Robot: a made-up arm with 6 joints. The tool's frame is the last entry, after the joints.
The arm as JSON. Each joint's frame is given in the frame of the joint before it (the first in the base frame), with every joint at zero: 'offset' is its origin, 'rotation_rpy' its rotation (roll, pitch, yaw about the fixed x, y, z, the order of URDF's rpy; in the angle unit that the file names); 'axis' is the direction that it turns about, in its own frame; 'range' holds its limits. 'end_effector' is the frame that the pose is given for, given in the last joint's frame.
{
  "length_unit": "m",
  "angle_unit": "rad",
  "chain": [
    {
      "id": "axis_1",
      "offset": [
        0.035,
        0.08,
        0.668
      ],
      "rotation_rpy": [
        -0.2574,
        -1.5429,
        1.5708
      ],
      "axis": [
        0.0,
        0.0,
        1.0
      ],
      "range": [
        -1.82,
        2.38
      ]
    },
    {
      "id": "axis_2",
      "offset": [
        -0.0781,
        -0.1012,
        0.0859
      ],
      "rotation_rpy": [
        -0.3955,
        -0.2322,
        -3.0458
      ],
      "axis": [
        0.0,
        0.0,
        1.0
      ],
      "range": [
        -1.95,
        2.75
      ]
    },
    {
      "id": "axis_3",
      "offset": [
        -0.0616,
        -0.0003,
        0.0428
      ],
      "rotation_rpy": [
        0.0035,
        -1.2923,
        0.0
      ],
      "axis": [
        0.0,
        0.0,
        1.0
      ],
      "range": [
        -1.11,
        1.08
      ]
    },
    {
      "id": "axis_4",
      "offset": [
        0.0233,
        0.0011,
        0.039
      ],
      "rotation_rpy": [
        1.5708,
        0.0,
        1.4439
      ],
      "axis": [
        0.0,
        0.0,
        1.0
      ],
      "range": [
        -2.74,
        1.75
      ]
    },
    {
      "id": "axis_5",
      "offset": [
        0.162,
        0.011,
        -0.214
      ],
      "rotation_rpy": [
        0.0,
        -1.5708,
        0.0
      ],
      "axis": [
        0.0,
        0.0,
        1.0
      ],
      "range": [
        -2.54,
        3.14
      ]
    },
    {
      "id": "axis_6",
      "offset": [
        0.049,
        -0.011,
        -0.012
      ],
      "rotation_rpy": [
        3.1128,
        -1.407,
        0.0
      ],
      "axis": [
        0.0,
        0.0,
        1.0
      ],
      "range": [
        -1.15,
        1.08
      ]
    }
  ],
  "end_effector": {
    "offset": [
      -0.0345,
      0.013,
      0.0
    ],
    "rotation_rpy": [
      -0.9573,
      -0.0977,
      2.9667
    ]
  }
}
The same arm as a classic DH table. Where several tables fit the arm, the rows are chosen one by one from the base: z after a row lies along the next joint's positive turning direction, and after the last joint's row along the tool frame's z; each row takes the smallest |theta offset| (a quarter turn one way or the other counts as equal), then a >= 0, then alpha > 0; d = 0 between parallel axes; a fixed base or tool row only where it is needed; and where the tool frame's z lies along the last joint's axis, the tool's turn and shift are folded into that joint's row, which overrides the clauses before.
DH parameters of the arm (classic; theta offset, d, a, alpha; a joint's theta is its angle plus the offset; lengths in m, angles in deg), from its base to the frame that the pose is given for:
base (fixed): -14.75 0.6703 0.0135 88.45
axis_1: -55.25 -0.081 0.1216 -26.1
axis_2: 58.68 0.115 -0.0001 -74.04
axis_3: -7.33 0.1031 0.004 90
axis_4: 90 -0.191 0.011 -90
axis_5: -1.67 -0.1659 -0.0096 99.38
axis_6: 83.64 0.0564 -0.0357 55.04
tool (fixed): 173.16 -0.0113 0 0
Joint limits (deg, base to tool): -104.28..136.36 -111.73..157.56 -63.6..61.88 -156.99..100.27 -145.53..179.91 -65.89..61.88

